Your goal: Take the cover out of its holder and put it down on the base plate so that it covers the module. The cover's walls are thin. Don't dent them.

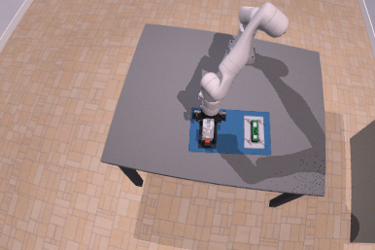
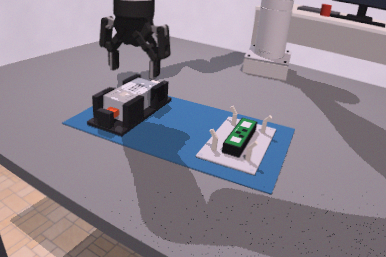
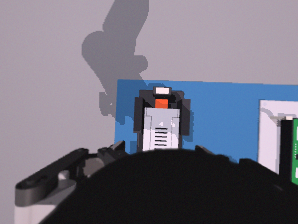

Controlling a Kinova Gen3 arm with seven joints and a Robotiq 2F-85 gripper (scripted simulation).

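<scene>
The light grey cover lies 60 mm below my hand and 10 mm ahead of it.
</scene>
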